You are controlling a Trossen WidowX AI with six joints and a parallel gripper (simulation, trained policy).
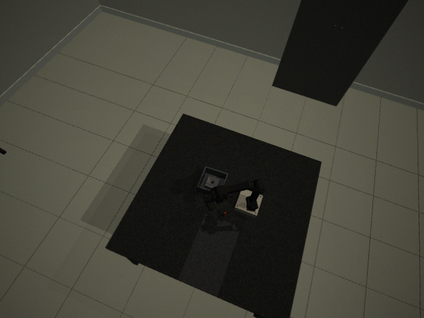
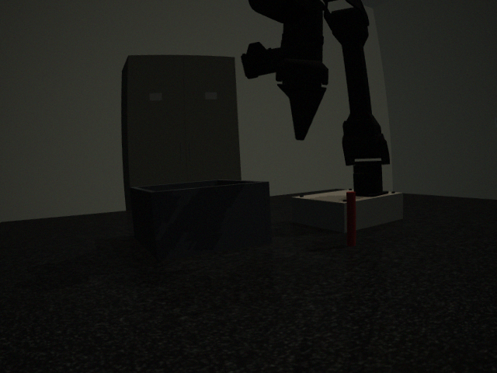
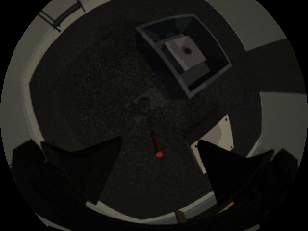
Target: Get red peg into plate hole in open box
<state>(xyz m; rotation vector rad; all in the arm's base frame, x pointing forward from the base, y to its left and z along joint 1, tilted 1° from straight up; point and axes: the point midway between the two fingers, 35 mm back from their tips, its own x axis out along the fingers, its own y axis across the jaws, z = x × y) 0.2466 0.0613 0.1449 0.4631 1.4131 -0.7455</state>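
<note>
My gripper tip is now 120 mm above the red peg, 60 mm past it and 40 mm to the right of it. The rest, counted from my gripper tip: dark box (190 mm to the right, 140 mm below, 70 mm ahead); then pale plate (190 mm to the right, 120 mm below, 70 mm ahead).
</note>
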